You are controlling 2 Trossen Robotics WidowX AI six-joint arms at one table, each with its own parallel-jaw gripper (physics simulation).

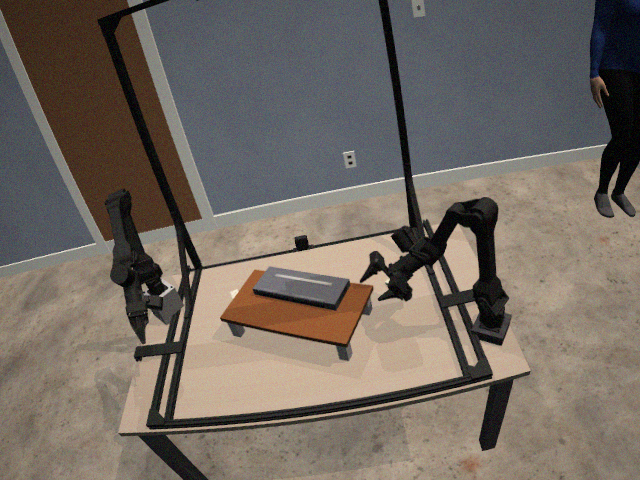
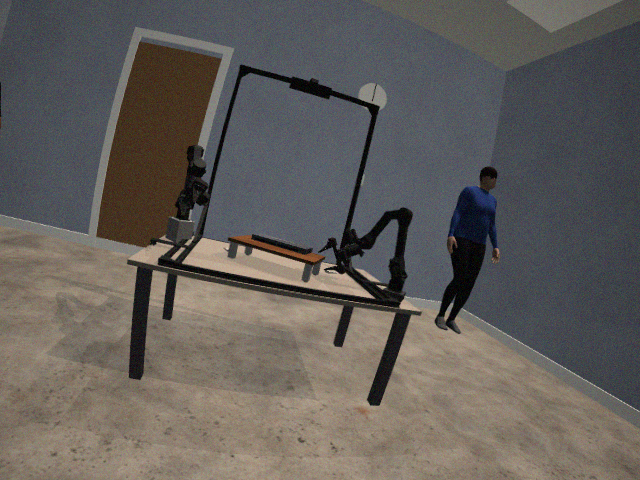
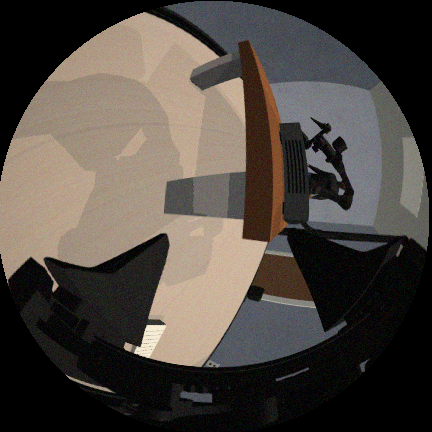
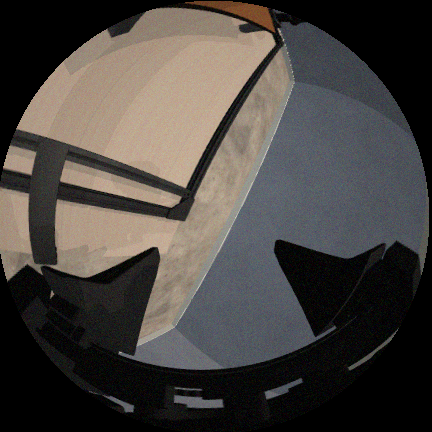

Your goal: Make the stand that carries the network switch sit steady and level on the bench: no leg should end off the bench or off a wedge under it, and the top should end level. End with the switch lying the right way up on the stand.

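Frame: origin at the left arm's base, x ahead, y left, z up, level; millimetres.
Seen in the pictures: left gripper, fingertip midpoint: [image 1: 369, 291] [image 3: 229, 237]; right gripper, fingertip midpoint: [image 1: 143, 342] [image 2: 188, 209] [image 3: 304, 122] [image 4: 218, 250]; left arm's base at its link origin: [image 1: 491, 322] [image 2: 394, 290]; right arm's base at its link origin: [image 1: 157, 290] [image 2: 181, 219].
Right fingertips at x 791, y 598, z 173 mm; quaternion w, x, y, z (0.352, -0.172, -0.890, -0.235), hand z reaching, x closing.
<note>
Pixels of each thing's middle, then the offset from my right fingertips to it. Level surfaces: height alone.
- dark grey switch at the middle of its body: [image 3: 293, 194] [image 1: 300, 287] [image 2: 282, 243] 219 mm back, 455 mm right, 92 mm down
- pale ridged wedge at the middle of its body: [image 3: 142, 348] 420 mm back, 704 mm right, 203 mm down
- whitish piece at the middle of its body: [image 1: 236, 297] 66 mm ahead, 407 mm right, 203 mm down
- bench at its surface level: 206 mm down
The orange-brown stand [image 1: 289, 317] [image 2: 242, 241] [image 3: 257, 150] stands upright on grey legs mid-bench. I cannot tell if its top is level or if every leg is supported. The dark grey switch [image 1: 302, 291] [image 2: 281, 244] [image 3: 295, 175] lies flat on its rear part. A pale ridged wedge [image 3: 151, 340] lies on the bench by the left gripper; a whitish piece [image 1: 234, 293] shows behind the stand's left edge. My left gripper [image 1: 371, 290] [image 2: 324, 260] [image 3: 229, 237] is open and empty beside the stand's right end. My right gripper [image 4: 218, 250] is open, empty, away at the left.
The bench [image 1: 289, 387] has black frame rails [image 1: 310, 411] around it and tall black posts [image 1: 397, 98] behind. A grey block-shaped part [image 1: 168, 304] [image 2: 179, 228] shows beside the right arm at the left edge. A person [image 2: 474, 222] stands beyond the bench at the right.
</note>
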